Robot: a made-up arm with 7 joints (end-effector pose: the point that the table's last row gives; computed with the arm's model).
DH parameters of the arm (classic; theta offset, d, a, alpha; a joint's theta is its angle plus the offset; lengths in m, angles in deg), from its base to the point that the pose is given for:
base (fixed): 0 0 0 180
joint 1: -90 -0.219 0.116 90
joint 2: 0 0.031 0.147 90
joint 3: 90 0.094 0.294 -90
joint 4: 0 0.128 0.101 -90
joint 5: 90 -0.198 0.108 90
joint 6: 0 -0.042 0.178 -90
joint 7: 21.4 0 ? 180
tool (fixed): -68.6 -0.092 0 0
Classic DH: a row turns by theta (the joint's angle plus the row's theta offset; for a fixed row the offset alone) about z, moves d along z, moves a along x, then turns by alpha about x.
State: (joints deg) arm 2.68 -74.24 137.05 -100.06 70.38 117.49 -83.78
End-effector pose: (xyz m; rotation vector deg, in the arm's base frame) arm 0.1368 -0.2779 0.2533 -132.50 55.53 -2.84
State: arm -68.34 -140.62 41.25 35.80 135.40 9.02 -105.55
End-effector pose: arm 0.0482 -0.0201 -0.0597 143.85 65.43 -3.98
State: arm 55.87 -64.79 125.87 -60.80 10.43 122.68 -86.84
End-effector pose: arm -0.0010 -0.5056 0.2921 -150.29 60.55 30.31
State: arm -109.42 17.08 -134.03 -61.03 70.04 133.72 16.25
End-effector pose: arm -0.8694 -0.3289 0.2813 -116.54 103.23 16.63
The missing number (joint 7, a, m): 0.2932
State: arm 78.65 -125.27 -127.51 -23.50 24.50 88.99 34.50
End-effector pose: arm -0.0690 0.0772 0.6416 76.56 103.17 10.64
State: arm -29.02 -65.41 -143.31 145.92 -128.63 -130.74 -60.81
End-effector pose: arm -0.0102 0.8106 0.7035 65.76 54.78 19.07
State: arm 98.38 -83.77 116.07 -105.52 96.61 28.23 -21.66
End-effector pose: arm 0.2679 -0.4312 -0.0049 -50.31 31.69 -85.76
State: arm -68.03 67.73 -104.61 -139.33 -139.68 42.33 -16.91
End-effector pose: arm -0.8004 -0.0840 0.0853 51.17 -47.47 101.31
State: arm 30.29 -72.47 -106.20 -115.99 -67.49 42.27 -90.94
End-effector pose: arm -0.3183 -0.1042 0.7228 95.86 -115.32 13.16
